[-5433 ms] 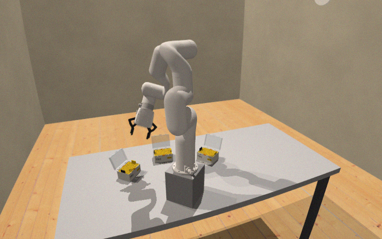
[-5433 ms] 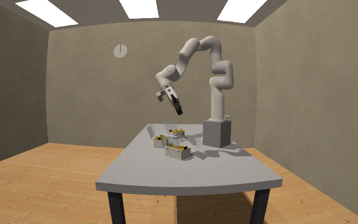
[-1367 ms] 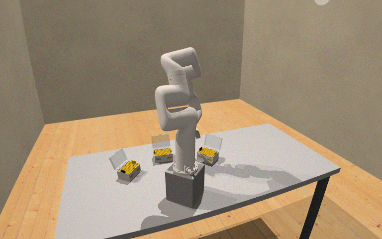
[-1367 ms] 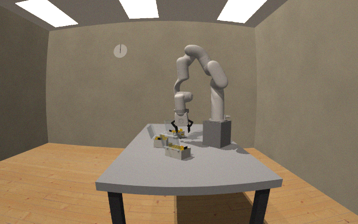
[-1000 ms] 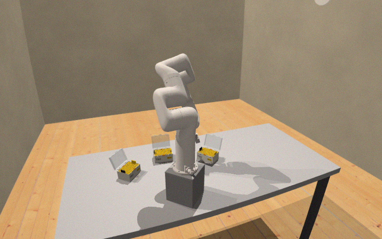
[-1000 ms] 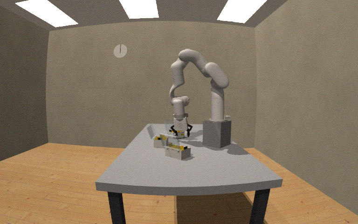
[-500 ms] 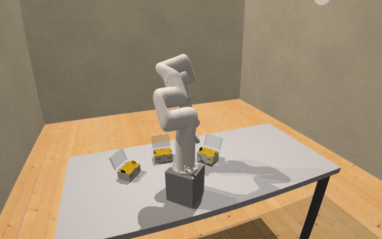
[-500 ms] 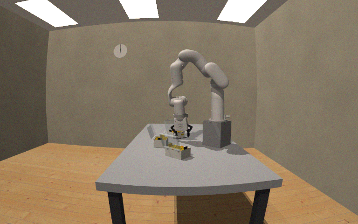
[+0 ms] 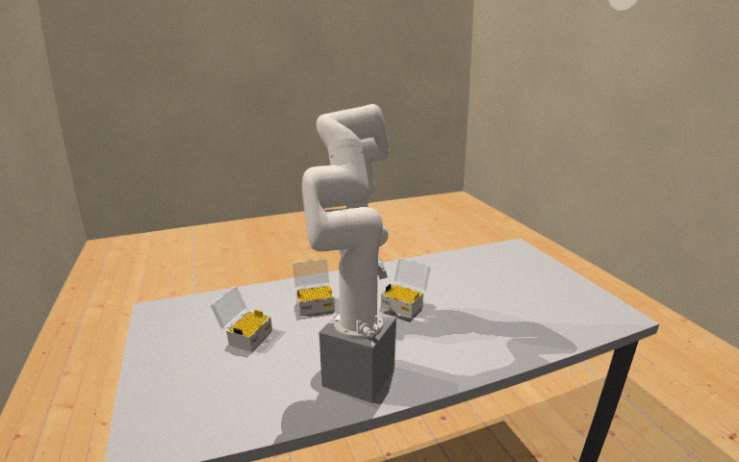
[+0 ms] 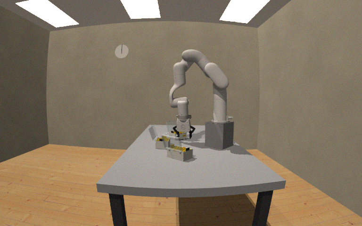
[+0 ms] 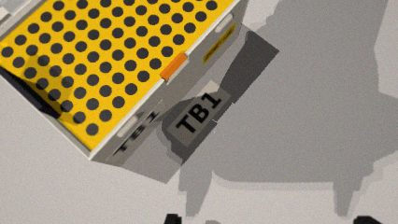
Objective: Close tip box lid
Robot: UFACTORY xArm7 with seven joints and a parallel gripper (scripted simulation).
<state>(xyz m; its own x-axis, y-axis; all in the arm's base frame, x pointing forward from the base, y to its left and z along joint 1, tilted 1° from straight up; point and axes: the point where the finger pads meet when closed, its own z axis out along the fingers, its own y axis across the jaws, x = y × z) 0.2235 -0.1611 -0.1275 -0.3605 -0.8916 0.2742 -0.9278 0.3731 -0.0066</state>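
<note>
The clear lid is 190 mm to the right of my hand, 60 mm ahead of it and 60 mm above it. Also, from my hand: tip box (150 mm to the right, 40 mm ahead, 20 mm above); TB1 label (80 mm to the right, 40 mm below).
</note>
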